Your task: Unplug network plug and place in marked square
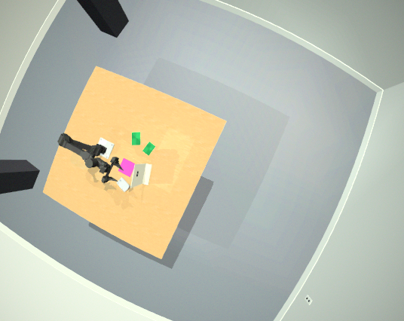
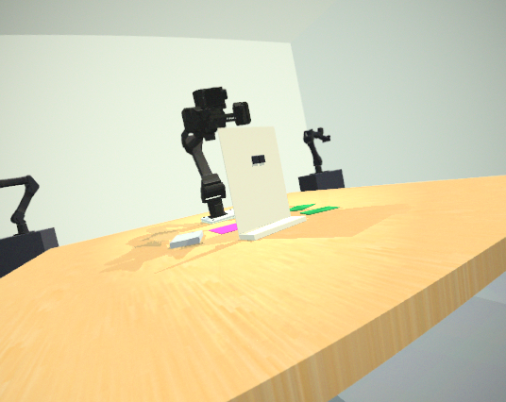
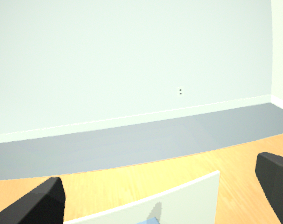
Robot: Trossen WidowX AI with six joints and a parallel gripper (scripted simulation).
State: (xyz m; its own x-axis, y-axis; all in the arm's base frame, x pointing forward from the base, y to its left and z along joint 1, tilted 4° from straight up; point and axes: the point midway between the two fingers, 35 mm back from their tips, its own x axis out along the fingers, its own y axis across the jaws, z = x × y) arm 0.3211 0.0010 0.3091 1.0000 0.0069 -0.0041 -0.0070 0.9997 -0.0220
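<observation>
Now: gripper tip 14 cm above the network plug, 4 cm short of it and 2 cm to the right of it. From my gripper tip the other things lie so: grey block (30 cm below, 15 cm to the right, 6 cm behind); magenta marked square (31 cm below, 10 cm behind, 1 cm to the right); cream upright panel (20 cm below, 6 cm ahead, 3 cm to the left).
</observation>
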